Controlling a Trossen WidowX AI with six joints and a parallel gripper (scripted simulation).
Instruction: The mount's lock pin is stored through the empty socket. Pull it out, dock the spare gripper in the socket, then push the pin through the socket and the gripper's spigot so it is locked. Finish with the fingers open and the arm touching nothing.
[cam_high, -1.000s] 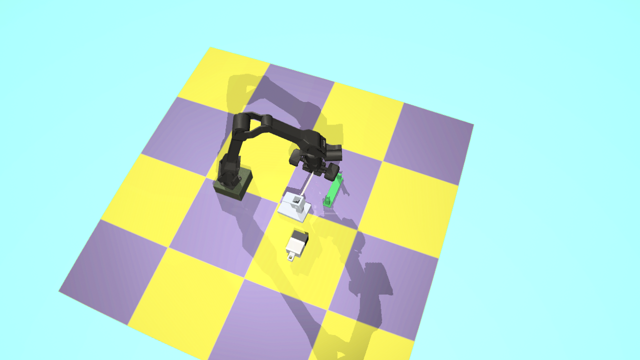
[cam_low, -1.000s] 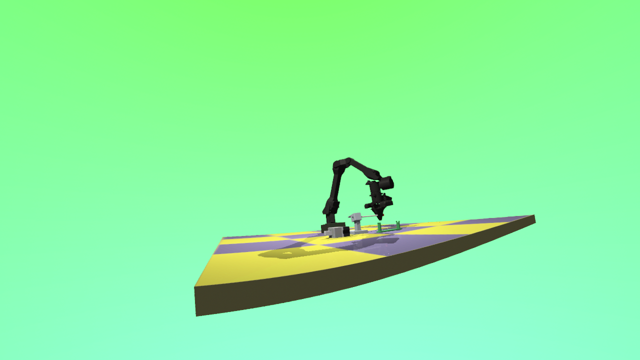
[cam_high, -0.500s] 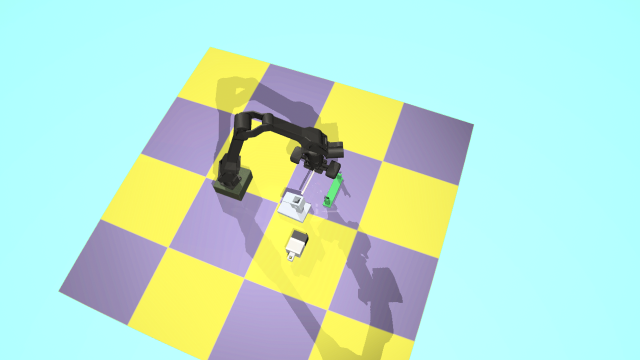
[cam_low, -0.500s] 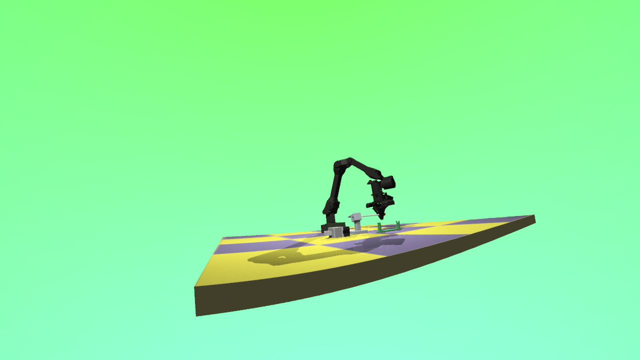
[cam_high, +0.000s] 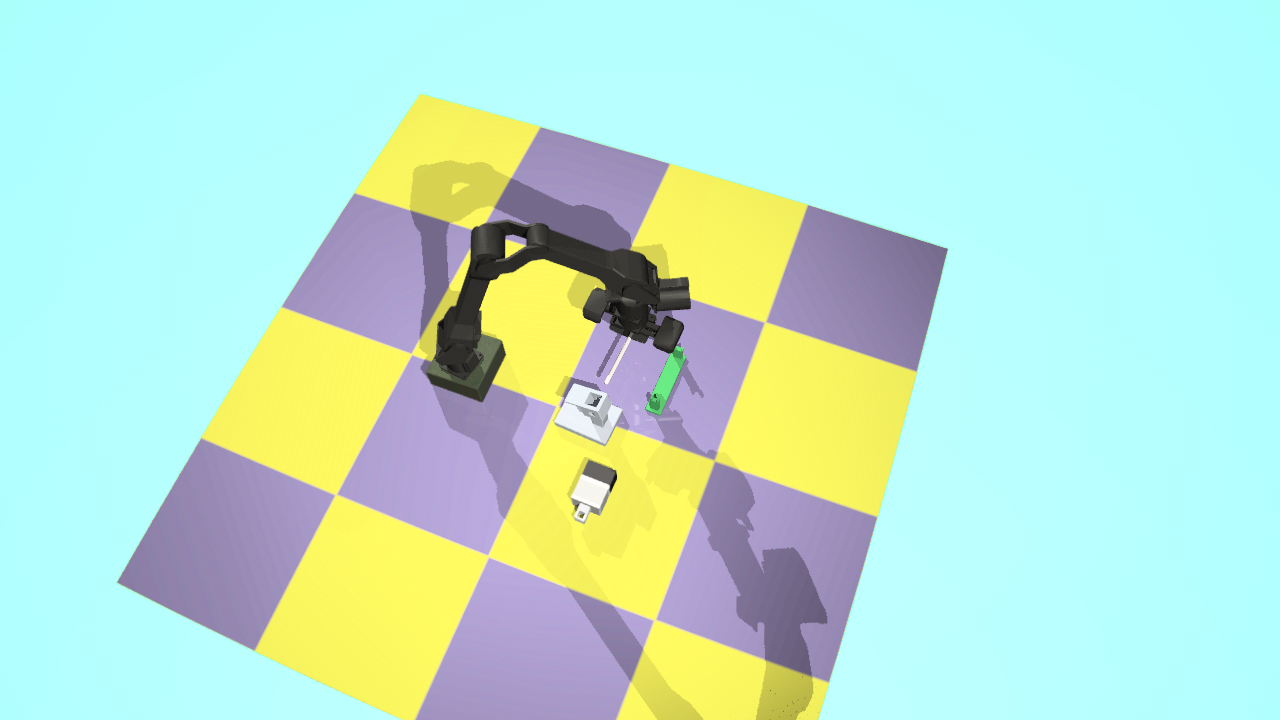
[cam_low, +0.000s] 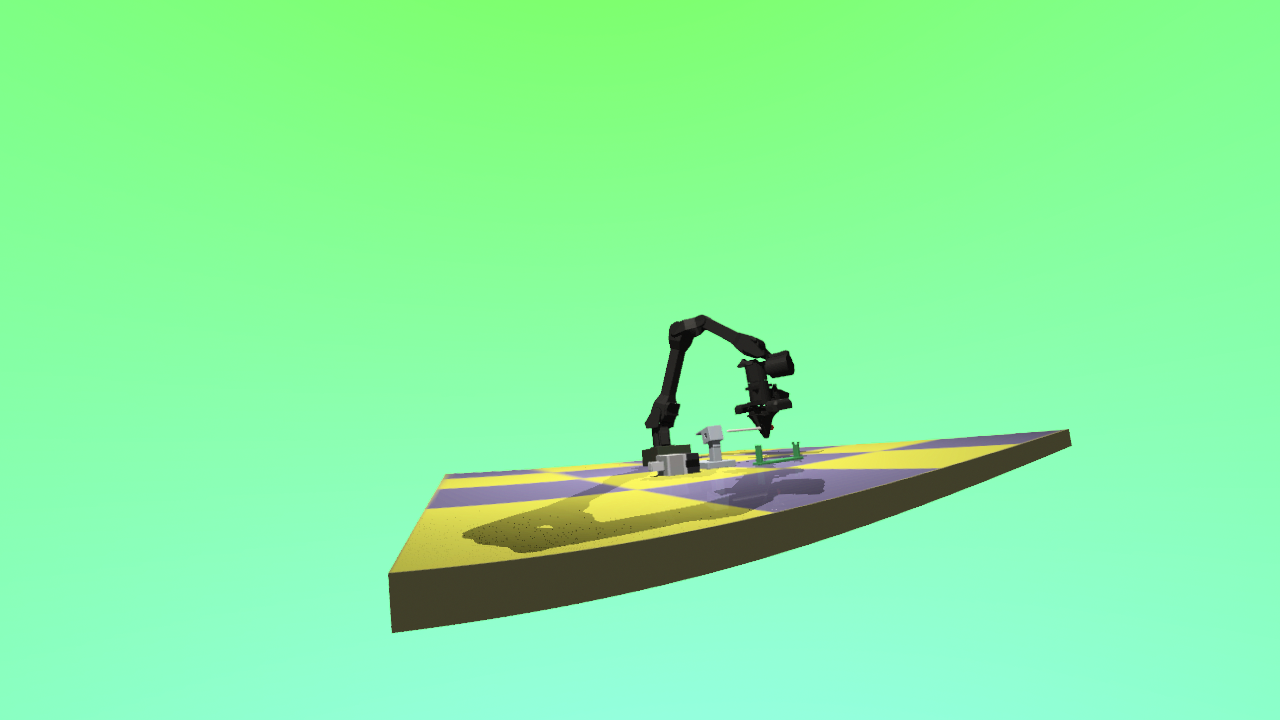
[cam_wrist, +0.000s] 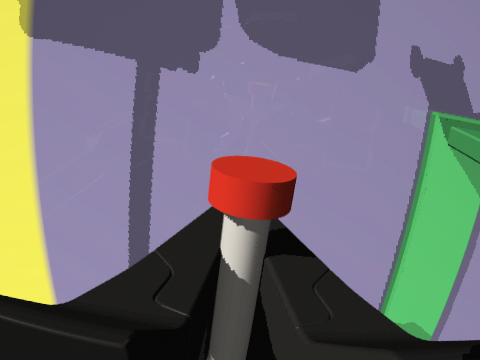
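My gripper tip is 90 mm short of the green cradle, 30 mm to the left of it and 40 mm above it. Round my gripper tip: spare gripper (90 mm ahead, 310 mm to the right, 40 mm below); socket (10 mm ahead, 170 mm to the right, 10 mm below).
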